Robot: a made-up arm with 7 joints.
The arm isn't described. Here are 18 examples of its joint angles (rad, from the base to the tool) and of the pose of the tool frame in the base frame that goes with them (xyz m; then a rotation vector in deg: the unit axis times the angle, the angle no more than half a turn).
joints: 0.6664 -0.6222 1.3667 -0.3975 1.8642 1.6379 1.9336
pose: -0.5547 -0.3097 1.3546 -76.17 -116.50 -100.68
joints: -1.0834 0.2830 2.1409 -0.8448 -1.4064 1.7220 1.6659
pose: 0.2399 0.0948 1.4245 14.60 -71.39 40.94
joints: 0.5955 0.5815 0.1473 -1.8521 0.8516 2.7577 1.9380
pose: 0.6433 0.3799 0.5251 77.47 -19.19 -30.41
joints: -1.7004 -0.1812 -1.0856 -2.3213 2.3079 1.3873 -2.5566
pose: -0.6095 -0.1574 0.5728 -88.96 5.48 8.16
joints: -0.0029 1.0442 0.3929 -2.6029 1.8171 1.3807 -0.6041
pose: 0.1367 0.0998 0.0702 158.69 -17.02 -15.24
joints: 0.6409 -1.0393 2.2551 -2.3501 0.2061 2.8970 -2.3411
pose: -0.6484 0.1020 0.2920 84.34 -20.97 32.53
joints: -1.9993 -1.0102 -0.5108 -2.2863 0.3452 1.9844 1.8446
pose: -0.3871 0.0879 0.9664 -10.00 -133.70 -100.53
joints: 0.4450 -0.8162 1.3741 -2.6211 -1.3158 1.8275 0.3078
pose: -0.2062 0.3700 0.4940 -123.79 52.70 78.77
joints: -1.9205 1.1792 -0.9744 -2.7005 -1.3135 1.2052 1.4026
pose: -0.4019 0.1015 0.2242 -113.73 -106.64 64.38
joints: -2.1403 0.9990 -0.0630 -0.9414 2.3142 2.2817 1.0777
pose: -0.6537 -0.7295 0.5235 -4.01 150.71 42.49
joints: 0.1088 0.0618 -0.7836 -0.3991 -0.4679 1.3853 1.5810
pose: 0.1216 -0.1455 1.5064 -3.60 -71.13 -27.50
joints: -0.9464 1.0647 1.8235 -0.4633 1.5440 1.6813 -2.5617
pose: 0.6779 -0.6729 0.9527 115.12 121.68 -58.66
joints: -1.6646 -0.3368 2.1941 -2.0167 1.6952 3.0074 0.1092
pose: 0.4511 0.2843 0.6629 62.01 -49.04 44.45
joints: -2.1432 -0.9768 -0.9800 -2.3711 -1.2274 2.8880 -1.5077
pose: -0.3883 0.2457 0.8620 45.13 71.62 -2.09
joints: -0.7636 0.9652 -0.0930 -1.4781 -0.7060 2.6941 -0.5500
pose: 0.5790 -0.6927 0.4090 23.76 59.85 84.29
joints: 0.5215 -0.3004 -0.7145 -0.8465 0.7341 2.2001 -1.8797
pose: 0.0384 -0.3914 1.4419 -96.85 0.83 114.36
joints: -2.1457 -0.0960 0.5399 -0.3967 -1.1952 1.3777 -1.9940
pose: -0.0266 0.0015 1.5624 56.48 82.02 9.38
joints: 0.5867 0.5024 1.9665 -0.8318 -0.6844 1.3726 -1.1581
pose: 0.1069 0.4832 1.3579 38.51 -8.59 -97.33
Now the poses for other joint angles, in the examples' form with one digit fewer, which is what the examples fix.
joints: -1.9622 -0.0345 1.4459 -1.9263 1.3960 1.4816 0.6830
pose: 0.487 -0.306 0.794 121.4 -41.3 11.3
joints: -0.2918 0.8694 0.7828 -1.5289 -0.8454 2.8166 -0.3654
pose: 0.810 0.116 0.609 -7.7 18.2 147.6
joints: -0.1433 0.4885 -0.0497 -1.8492 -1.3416 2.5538 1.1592
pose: 0.693 -0.115 0.555 -4.0 22.0 62.3
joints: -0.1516 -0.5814 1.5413 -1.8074 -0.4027 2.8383 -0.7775
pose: -0.259 0.586 0.931 96.9 -17.5 -118.5
